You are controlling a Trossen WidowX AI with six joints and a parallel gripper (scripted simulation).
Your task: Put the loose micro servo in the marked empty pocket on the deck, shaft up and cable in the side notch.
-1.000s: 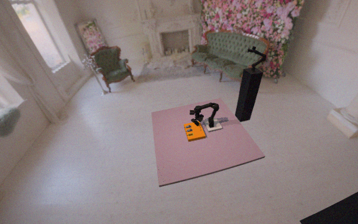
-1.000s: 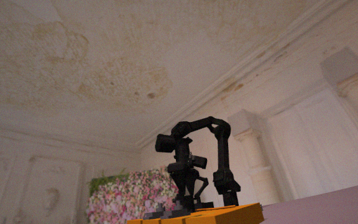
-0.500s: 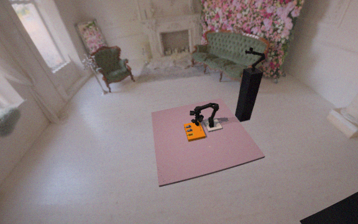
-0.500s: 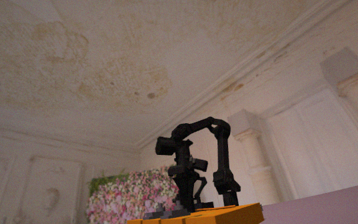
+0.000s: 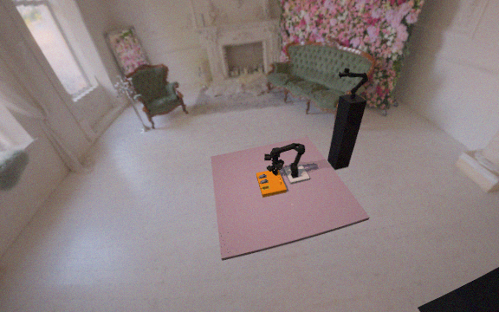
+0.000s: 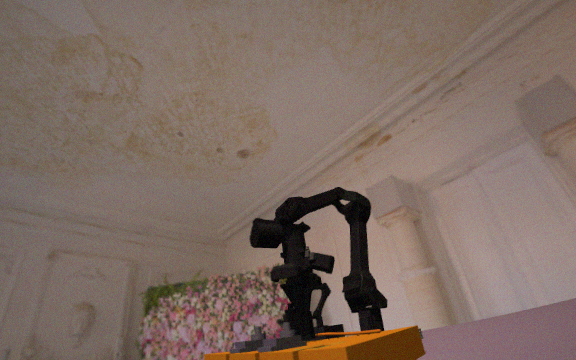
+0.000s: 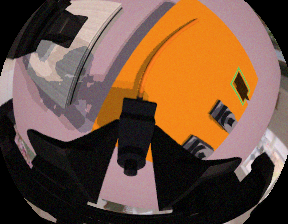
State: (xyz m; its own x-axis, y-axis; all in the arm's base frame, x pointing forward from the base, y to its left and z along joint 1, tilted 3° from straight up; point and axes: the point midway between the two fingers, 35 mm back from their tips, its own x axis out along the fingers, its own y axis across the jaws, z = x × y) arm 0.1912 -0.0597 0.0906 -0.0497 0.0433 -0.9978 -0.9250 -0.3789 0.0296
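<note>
Now: the orange deck 8 cm below my gripper tip, 7 cm to the left of it and 3 cm ahead of it.
</note>
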